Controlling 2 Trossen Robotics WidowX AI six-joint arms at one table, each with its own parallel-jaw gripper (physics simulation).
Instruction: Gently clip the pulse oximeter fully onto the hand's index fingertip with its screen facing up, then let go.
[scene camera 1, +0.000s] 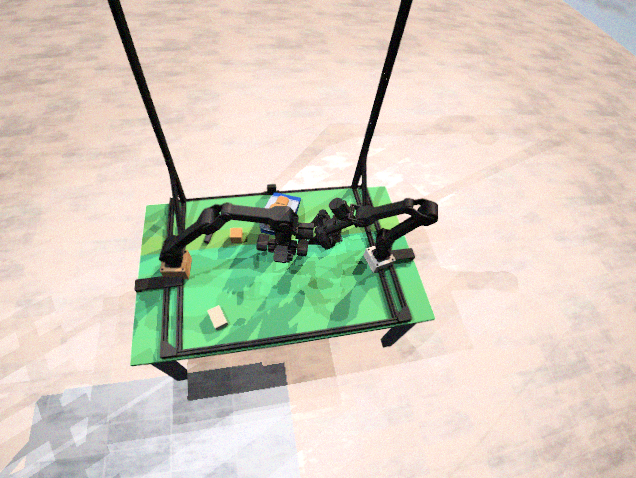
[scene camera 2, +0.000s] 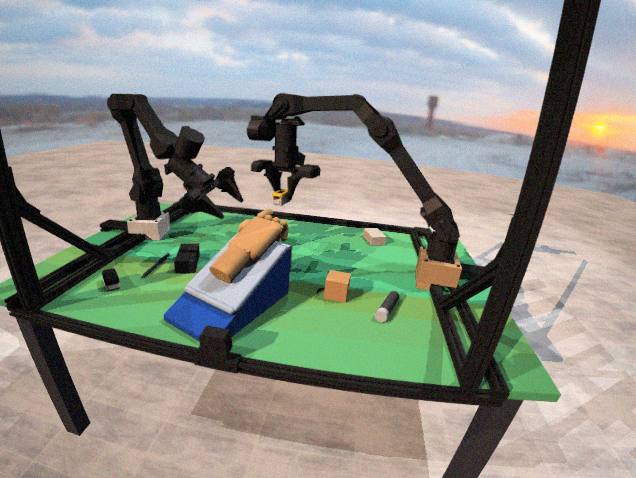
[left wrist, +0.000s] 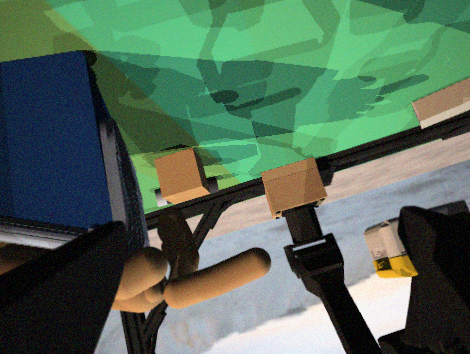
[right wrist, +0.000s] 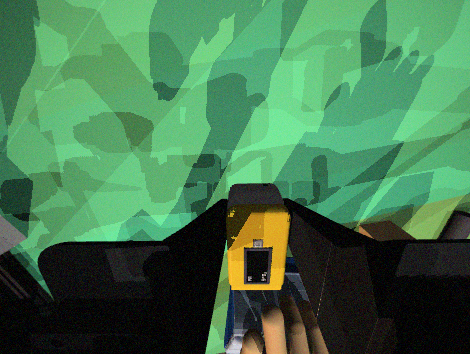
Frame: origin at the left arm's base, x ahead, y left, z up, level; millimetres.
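Where they show: left gripper, fingertip midpoint: (scene camera 2: 233, 209) (left wrist: 263, 227); right gripper, fingertip midpoint: (scene camera 2: 284, 199) (right wrist: 254, 205); left arm's base, link origin: (scene camera 1: 380, 254) (scene camera 2: 148, 216); right arm's base, link origin: (scene camera 1: 174, 260) (scene camera 2: 440, 256) (left wrist: 298, 208).
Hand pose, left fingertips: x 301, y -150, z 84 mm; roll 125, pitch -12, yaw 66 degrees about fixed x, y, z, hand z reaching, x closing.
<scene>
Things, the pixels of their top centre, and the offset from my left fingertips. "pt": a spot on its surface instead. Level surfaces: height alone.
- tan model hand, surface spot: (scene camera 2: 254, 237) pt 74 mm ahead, 180 mm right, 1 mm down
- blue wedge support, surface spot: (scene camera 2: 235, 296) pt 48 mm ahead, 290 mm right, 77 mm down
- yellow pulse oximeter, top centre: (right wrist: 258, 260) (left wrist: 434, 271) (scene camera 2: 282, 190) 124 mm ahead, 50 mm left, 43 mm up
- green table, surface height: 142 mm down
- orange cube, top centre: (left wrist: 187, 195) (right wrist: 397, 256) (scene camera 2: 338, 276) (scene camera 1: 235, 232) 263 mm ahead, 174 mm right, 93 mm down
- beige block, top centre: (left wrist: 450, 113) (scene camera 2: 374, 232) (scene camera 1: 217, 316) 435 mm ahead, 167 mm left, 113 mm down
- dark cylinder, top centre: (left wrist: 189, 199) (scene camera 2: 389, 300) (right wrist: 461, 246) 370 mm ahead, 234 mm right, 115 mm down
- black box, top centre: (scene camera 2: 187, 251) (scene camera 1: 325, 234) 119 mm back, 42 mm right, 108 mm down
- pen, top centre: (scene camera 2: 155, 263) 199 mm back, 69 mm right, 133 mm down
- small black item, top centre: (scene camera 2: 109, 273) 269 mm back, 169 mm right, 110 mm down
A tan model hand (scene camera 2: 254, 237) (scene camera 1: 281, 200) lies on a blue wedge support (scene camera 2: 235, 296) with a grey top. Its index finger (left wrist: 217, 274) (right wrist: 273, 330) points out past the wedge's high end. My right gripper (scene camera 2: 283, 190) (right wrist: 254, 205) is shut on the yellow pulse oximeter (scene camera 2: 280, 195) (right wrist: 258, 239) (left wrist: 388, 251), screen up. It holds the oximeter in the air just beyond the fingertip, a little above it and not touching it. My left gripper (scene camera 2: 220, 196) is open and empty, hanging to the left of the hand.
On the green table (scene camera 1: 269, 303) lie an orange cube (scene camera 2: 337, 285) (left wrist: 179, 175) (scene camera 1: 235, 234), a beige block (scene camera 2: 374, 236) (scene camera 1: 217, 317), a dark cylinder (scene camera 2: 387, 305), a black box (scene camera 2: 187, 257), a pen (scene camera 2: 155, 266) and a small black item (scene camera 2: 110, 278). A black frame rims the table.
</scene>
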